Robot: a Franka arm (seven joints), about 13 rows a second.
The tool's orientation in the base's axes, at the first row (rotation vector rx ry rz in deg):
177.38 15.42 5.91
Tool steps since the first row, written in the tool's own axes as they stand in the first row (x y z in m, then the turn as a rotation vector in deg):
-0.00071 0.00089 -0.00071 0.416 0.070 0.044
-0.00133 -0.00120 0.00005 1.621 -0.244 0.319
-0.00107 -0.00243 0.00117 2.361 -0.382 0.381
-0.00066 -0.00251 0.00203 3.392 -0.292 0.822
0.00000 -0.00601 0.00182 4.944 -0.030 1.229
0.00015 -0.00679 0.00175 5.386 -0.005 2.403
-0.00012 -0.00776 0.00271 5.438 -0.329 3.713
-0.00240 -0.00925 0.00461 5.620 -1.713 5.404
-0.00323 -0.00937 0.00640 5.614 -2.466 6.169
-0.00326 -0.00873 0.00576 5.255 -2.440 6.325
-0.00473 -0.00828 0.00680 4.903 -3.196 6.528
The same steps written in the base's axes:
-0.00059 -0.00098 0.00070 0.424 0.002 -0.015
-0.00151 0.00095 -0.00018 1.573 0.513 -0.225
-0.00139 0.00218 -0.00133 2.281 0.775 -0.245
-0.00094 0.00230 -0.00216 3.340 0.854 -0.616
-0.00090 0.00587 -0.00204 4.939 0.854 -0.914
-0.00089 0.00666 -0.00199 5.458 0.875 -2.056
-0.00126 0.00755 -0.00300 5.544 1.169 -3.371
-0.00363 0.00857 -0.00510 5.602 2.518 -5.099
-0.00434 0.00850 -0.00694 5.520 3.238 -5.891
-0.00430 0.00788 -0.00628 5.182 3.146 -6.068
-0.00560 0.00715 -0.00739 4.721 3.824 -6.321

